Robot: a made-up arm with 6 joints.
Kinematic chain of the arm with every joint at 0, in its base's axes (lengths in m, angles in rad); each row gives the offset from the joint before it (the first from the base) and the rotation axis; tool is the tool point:
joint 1: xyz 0 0 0.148 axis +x
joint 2: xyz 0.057 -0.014 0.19 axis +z
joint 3: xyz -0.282 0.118 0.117 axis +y
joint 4: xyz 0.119 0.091 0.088 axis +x
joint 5: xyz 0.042 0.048 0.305 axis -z
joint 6: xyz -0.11 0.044 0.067 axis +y
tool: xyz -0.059 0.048 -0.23
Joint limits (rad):
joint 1: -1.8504..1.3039
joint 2: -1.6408..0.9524
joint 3: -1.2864..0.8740
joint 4: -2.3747..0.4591
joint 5: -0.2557..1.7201
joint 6: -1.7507..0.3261
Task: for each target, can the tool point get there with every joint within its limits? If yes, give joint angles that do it. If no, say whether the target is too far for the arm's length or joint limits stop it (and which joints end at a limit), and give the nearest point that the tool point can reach.
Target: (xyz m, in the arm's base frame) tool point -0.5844 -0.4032 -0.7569
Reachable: no: joint limits stop it (at a limit: joint 1, joint 3, joint 5, joint 6) | nearest point -0.2640 -0.0770 -0.3334 | short by 0.623 m
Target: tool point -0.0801 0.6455 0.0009
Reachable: yes | joints -1.1793 -0.1014 -0.9799 -1.4853 1.3385 -0.7785
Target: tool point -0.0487 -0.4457 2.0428
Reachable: no: too far | nearest point 0.0023 -0.2283 1.1184 | short by 0.951 m
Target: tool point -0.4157 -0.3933 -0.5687
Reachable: no: joint limits stop it (at a limit: joint 1, joint 3, joint 5, joint 6) | nearest point -0.2326 -0.1148 -0.3216 | short by 0.415 m
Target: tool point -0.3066 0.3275 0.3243
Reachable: yes | joints -0.3466 0.4052 0.4099 -1.2382 0.0670 -0.2574
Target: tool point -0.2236 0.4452 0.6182
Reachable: yes | joints -0.2045 0.3768 -1.0276 -1.7969 0.8864 -1.2258
